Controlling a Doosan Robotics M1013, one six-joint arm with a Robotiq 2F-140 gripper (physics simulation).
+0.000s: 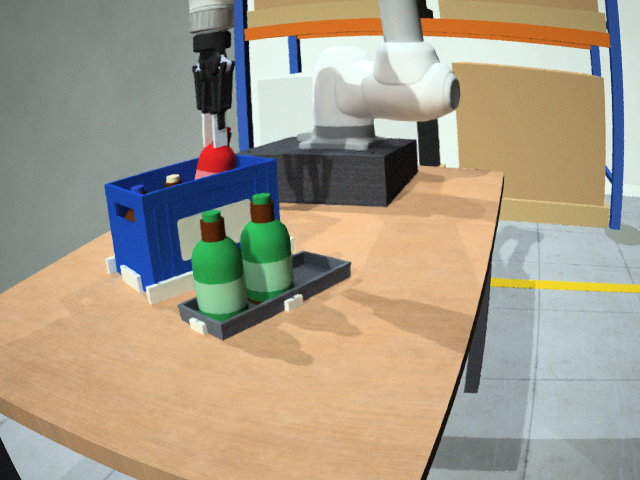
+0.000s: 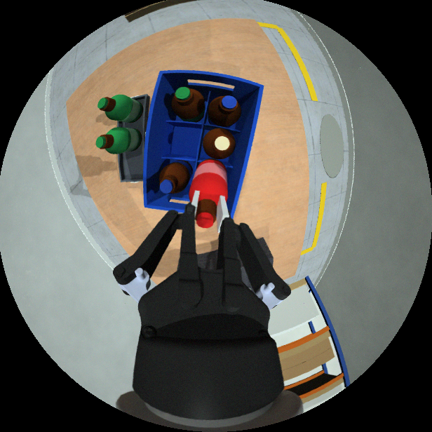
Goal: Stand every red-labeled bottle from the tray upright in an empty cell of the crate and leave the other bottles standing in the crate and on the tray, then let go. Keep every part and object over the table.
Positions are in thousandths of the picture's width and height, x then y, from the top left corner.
Labels:
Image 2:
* gripper: 480,464
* red-labeled bottle: 487,413

